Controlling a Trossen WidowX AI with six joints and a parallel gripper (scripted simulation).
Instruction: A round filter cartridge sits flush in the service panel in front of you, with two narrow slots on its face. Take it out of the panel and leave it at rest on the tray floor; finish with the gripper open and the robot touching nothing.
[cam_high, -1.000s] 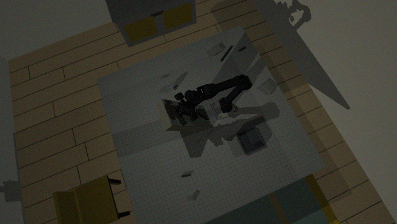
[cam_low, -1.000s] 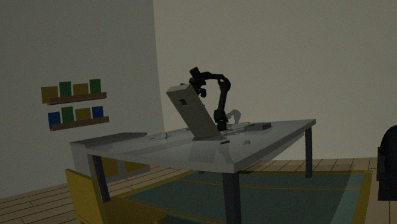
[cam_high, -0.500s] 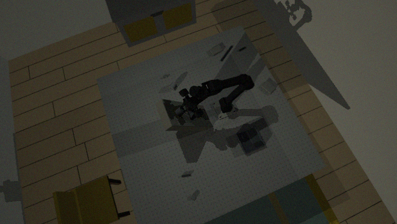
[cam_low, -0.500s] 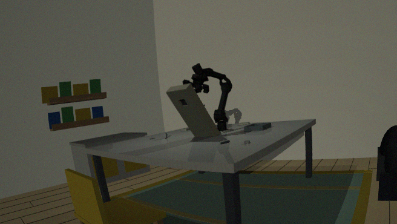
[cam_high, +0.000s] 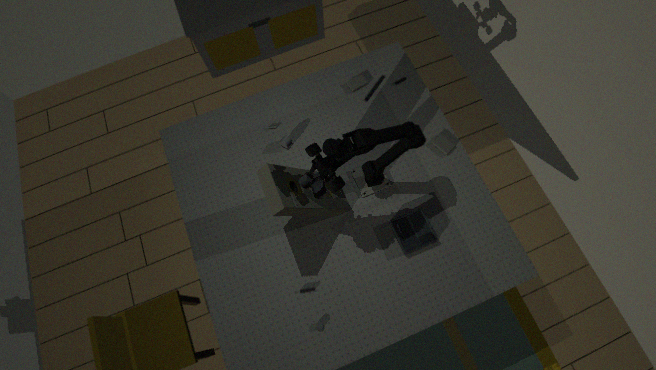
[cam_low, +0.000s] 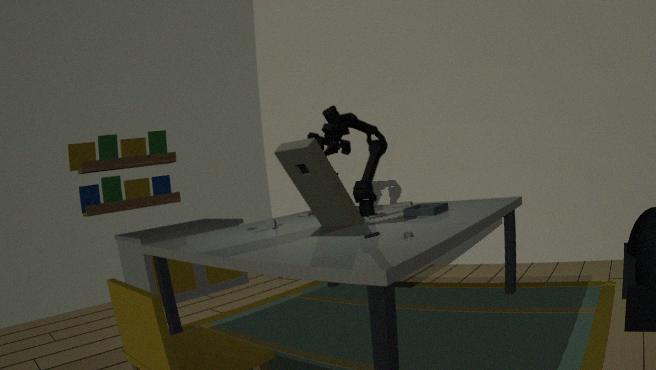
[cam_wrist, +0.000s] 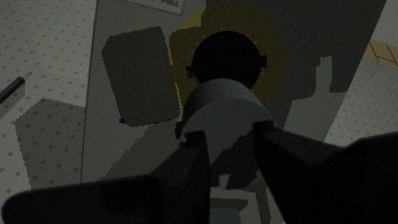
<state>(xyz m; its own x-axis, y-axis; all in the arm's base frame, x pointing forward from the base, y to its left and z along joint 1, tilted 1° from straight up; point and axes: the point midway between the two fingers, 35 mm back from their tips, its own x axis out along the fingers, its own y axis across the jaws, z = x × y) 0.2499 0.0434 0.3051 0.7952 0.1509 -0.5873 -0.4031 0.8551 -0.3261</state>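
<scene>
The dark square tray is 38 cm behind my gripper tip, 22 cm to the left of it and 29 cm below it. Round my gripper tip: round grey filter cartridge 1 cm ahead, 1 cm below.
</scene>
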